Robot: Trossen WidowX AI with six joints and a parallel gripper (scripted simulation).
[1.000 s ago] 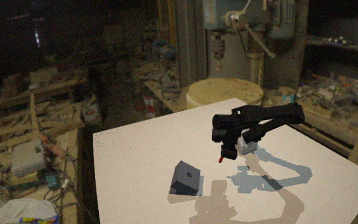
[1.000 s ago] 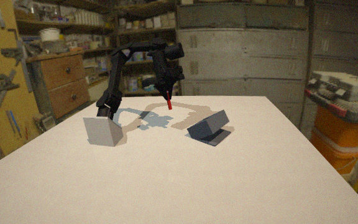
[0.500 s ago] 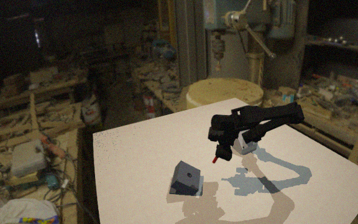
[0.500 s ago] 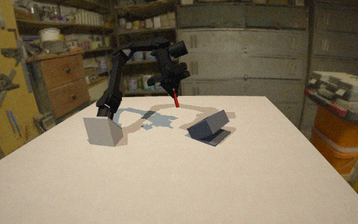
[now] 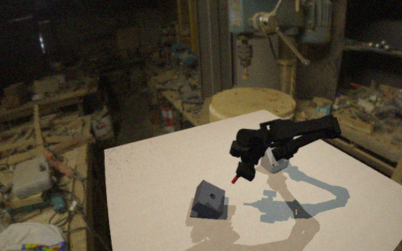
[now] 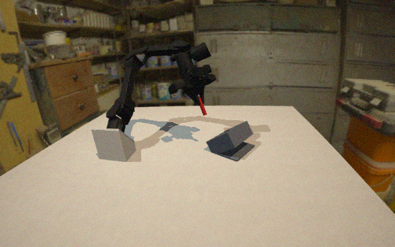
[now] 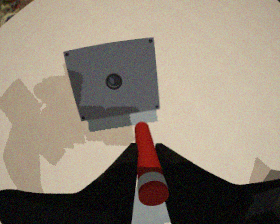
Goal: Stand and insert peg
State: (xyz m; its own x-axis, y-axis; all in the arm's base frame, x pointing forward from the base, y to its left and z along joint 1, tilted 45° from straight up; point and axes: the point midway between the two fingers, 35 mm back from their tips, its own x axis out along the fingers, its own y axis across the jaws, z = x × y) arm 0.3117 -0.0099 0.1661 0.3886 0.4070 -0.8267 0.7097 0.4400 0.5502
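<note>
Now: the dark sloped panel 11 cm below my gripper tip, 10 cm ahead of it and 4 cm to the right of it. From my gripper tip the other things lie so: red peg 1 cm to the left, 1 cm behind, 1 cm above.
</note>
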